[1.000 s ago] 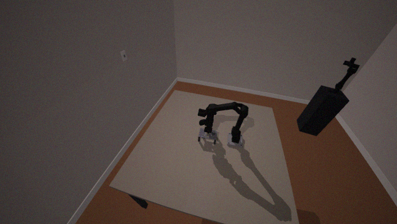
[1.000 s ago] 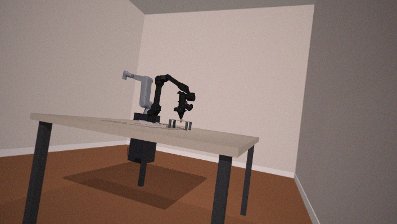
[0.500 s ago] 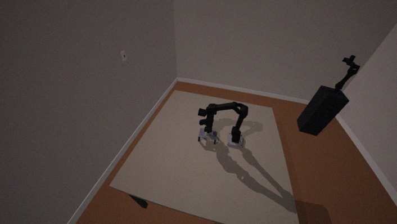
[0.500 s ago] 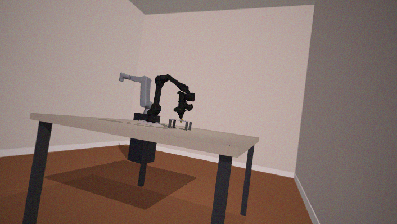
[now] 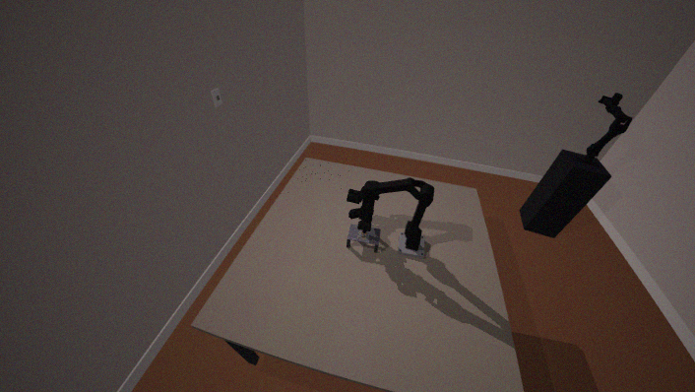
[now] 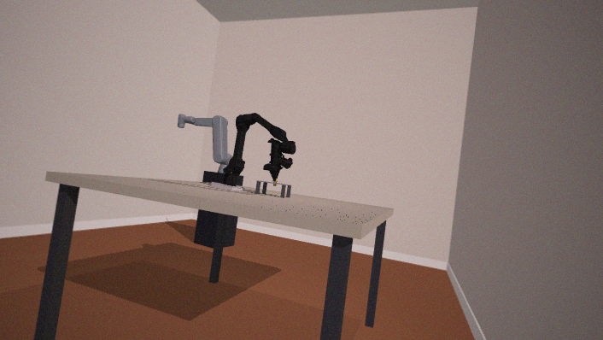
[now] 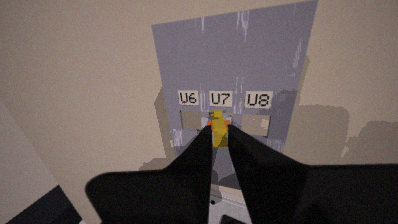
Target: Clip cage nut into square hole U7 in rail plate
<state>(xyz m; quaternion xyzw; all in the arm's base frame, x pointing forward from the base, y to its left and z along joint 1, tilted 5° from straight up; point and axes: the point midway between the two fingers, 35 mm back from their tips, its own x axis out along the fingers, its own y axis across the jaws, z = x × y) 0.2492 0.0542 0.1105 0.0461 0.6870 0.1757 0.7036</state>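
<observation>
Now: gripper tip 10 mm above the cage nut.
</observation>
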